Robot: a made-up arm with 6 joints. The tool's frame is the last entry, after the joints.
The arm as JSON. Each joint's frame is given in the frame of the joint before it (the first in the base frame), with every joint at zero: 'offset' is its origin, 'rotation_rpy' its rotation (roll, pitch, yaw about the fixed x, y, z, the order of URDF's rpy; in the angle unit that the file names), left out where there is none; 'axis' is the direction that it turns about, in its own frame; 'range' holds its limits. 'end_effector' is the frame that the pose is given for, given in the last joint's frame.
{
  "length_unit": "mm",
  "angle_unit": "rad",
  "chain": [
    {
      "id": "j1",
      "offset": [
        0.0,
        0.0,
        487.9
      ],
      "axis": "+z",
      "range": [
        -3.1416,
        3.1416
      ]
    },
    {
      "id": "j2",
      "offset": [
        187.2,
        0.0,
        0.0
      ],
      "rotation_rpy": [
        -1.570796,
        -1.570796,
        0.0
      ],
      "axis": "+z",
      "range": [
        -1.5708,
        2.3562
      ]
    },
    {
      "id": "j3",
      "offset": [
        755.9,
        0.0,
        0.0
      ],
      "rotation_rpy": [
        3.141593,
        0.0,
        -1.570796
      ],
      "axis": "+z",
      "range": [
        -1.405,
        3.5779
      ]
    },
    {
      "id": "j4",
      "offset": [
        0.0,
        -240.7,
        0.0
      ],
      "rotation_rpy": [
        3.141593,
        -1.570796,
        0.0
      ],
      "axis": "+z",
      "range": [
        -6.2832,
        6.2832
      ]
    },
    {
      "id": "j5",
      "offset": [
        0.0,
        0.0,
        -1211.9
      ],
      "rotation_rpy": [
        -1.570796,
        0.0,
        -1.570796
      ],
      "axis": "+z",
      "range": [
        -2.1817,
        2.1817
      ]
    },
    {
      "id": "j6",
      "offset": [
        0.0,
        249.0,
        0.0
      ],
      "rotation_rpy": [
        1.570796,
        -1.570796,
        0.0
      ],
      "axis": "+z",
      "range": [
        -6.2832,
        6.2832
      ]
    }
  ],
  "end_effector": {
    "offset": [
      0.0,
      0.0,
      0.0
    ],
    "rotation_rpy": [
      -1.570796,
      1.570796,
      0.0
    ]
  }
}
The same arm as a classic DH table. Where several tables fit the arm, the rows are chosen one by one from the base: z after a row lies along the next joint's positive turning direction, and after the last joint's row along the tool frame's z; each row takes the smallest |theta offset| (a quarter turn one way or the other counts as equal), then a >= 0, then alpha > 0; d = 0 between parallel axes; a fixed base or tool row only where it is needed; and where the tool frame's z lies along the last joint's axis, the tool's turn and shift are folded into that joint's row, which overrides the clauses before.
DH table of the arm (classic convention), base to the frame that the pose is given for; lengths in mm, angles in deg. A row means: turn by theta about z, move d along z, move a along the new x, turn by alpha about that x. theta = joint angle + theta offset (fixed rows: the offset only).
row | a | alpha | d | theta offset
j1 | 187.2 | -90 | 487.9 | 0
j2 | 755.9 | 180 | 0 | -90
j3 | 240.7 | -90 | 0 | 0
j4 | 0 | 90 | -1211.9 | 0
j5 | 0 | -90 | 0 | 0
j6 | 0 | 90 | -249 | 90
tool (fixed) | 0 | 0 | 0 | -90
Joint limits (deg, base to tool): -180..180 -90..135 -80.5..205 -360..360 -125..125 -360..360

